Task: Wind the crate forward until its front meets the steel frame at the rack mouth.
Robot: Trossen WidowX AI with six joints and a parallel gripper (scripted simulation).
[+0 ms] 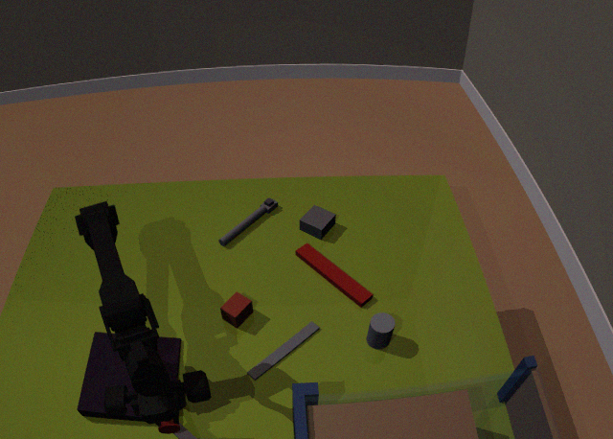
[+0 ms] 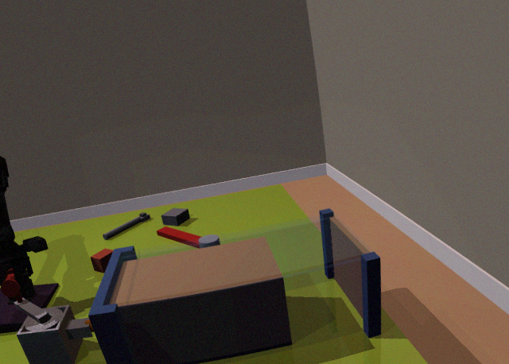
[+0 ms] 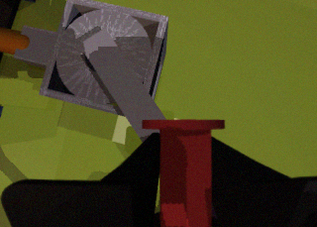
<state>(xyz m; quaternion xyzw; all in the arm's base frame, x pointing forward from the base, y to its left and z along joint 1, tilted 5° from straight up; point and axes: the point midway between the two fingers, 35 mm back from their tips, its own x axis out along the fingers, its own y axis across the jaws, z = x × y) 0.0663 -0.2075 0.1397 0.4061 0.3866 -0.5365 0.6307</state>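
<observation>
My gripper tip is 20 mm to the right of the red crank grip. Also, from my gripper tip: winch handle 20 mm ahead, 10 mm to the right, 30 mm below; blue steel frame 220 mm ahead, 80 mm to the right, 20 mm below; grey winch 50 mm ahead, 70 mm to the right, 100 mm below.
</observation>
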